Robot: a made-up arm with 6 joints.
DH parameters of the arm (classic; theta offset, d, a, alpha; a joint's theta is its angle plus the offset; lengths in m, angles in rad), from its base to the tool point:
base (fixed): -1.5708 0 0.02 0
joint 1: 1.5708 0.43 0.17 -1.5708
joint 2: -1.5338 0 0.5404 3.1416
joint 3: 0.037 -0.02 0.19 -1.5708
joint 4: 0 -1.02 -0.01 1.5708
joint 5: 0 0.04 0 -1.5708
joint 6: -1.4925 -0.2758 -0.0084 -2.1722
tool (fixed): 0.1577 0.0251 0 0
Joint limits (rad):
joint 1: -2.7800..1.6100
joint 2: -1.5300..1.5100
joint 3: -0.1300..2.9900
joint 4: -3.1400..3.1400
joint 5: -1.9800..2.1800
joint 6: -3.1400..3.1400
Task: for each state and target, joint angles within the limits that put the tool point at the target. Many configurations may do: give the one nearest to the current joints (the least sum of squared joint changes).
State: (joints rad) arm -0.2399 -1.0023 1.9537 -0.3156 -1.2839 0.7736
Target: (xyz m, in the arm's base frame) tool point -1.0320 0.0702 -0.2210
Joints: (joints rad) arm -0.0076 -1.3888 2.7047 -0.2713 -1.6027 0.7968
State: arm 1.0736 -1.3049 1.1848 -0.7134 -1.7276 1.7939
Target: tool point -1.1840 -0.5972 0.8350
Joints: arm 0.6257 -1.4879 1.3317 -0.8311 -1.6225 1.7825
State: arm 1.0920 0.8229 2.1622 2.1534 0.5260 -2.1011
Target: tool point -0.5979 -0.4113 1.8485
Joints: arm 0.8015 0.1004 2.3477 2.1067 0.4807 -2.1038
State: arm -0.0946 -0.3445 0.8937 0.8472 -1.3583 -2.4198
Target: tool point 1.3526 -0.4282 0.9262
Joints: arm -0.1371 0.2867 0.2691 0.7055 -1.4240 -2.4280
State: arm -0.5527 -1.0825 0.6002 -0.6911 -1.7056 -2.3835
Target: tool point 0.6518 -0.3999 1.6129
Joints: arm -0.7240 -0.4348 0.3713 -0.6296 -1.4988 -2.3668
